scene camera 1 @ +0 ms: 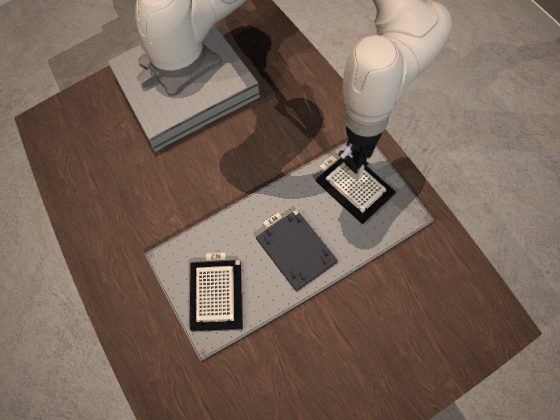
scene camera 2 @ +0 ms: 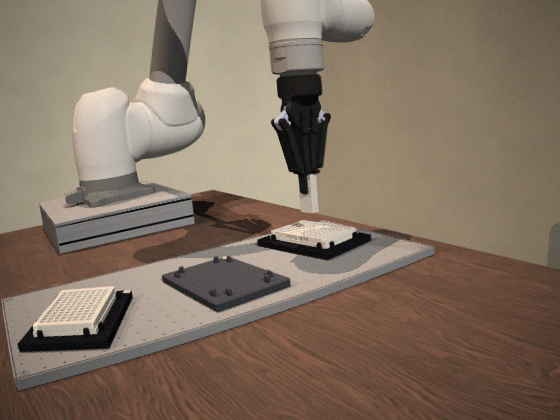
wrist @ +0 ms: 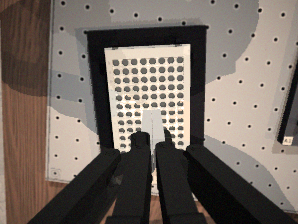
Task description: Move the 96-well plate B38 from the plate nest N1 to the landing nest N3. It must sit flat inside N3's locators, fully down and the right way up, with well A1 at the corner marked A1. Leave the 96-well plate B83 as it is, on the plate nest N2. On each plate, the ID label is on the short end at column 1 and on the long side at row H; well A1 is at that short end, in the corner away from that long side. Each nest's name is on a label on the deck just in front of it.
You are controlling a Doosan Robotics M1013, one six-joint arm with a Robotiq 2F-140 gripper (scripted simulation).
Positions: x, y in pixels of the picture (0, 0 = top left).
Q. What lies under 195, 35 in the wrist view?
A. A black plate nest N1.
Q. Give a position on a black plate nest N1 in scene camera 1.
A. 321, 180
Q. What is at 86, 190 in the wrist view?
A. My gripper.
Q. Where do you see a white 96-well plate B38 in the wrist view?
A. At 139, 78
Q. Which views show the 96-well plate B83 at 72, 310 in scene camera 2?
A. Scene camera 1 and scene camera 2 only.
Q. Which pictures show the white 96-well plate B38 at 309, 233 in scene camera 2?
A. Scene camera 1, scene camera 2 and the wrist view: all of them.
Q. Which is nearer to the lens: the white 96-well plate B38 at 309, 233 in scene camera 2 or the 96-well plate B83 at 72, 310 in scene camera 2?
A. The 96-well plate B83.
